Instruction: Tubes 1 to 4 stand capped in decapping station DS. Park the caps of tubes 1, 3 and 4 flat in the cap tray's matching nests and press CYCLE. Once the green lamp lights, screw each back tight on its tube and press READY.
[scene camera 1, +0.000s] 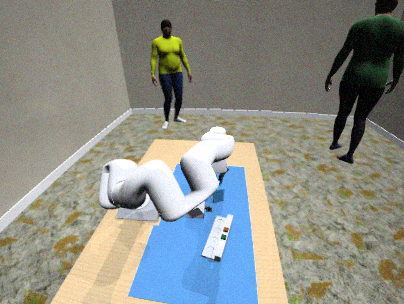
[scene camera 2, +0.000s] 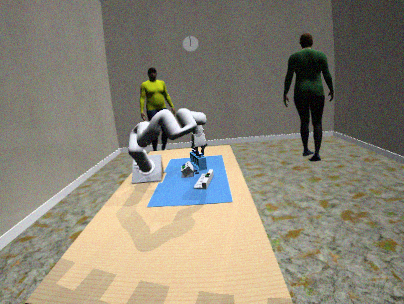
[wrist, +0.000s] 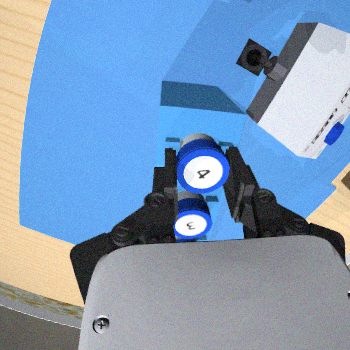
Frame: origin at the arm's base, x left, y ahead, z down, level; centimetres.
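Seen in the pictures: gripper, fingertip midpoint: (scene camera 2: 200, 155) (wrist: 199, 163); arm's base, link origin: (scene camera 2: 146, 167).
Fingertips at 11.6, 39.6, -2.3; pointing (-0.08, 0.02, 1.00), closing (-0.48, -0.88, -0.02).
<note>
Offsets run from my fingertips to a thing's top centre, as dx, dy, dz. "spot": to the spot under its first point. Level surfaces: height alone.
My gripper (wrist: 199, 163) (scene camera 1: 221, 178) (scene camera 2: 198, 150) is shut on the blue cap marked 4 {-0.3, +0.2, -1.6} (wrist: 203, 172), with a finger on each side. The cap sits over a grey tube top at the blue decapping station {+6.9, -2.7, +0.4} (wrist: 194, 95) (scene camera 1: 218, 195) (scene camera 2: 198, 161). I cannot tell whether the cap has lifted off the tube. The cap marked 3 {+4.5, -1.7, -1.4} (wrist: 192, 223) stands on its tube just behind, close to the gripper body. Tubes 1 and 2 are hidden. The white cap tray {-25.1, +2.2, +5.4} (scene camera 1: 216, 245) (scene camera 2: 204, 180) lies on the blue mat {dz +10.7} (scene camera 1: 176, 259), apart from the station.
A white control box {-9.5, -10.0, +2.3} (wrist: 305, 101) (scene camera 2: 187, 169) with a blue button {-7.4, -12.4, +3.2} (wrist: 334, 133) and a black lamp housing {spot: -8.8, -3.1, +9.4} (wrist: 255, 59) stands beside the station. A person in yellow (scene camera 1: 170, 57) (scene camera 2: 154, 96) stands behind the table. A person in green (scene camera 2: 307, 87) stands at the right.
</note>
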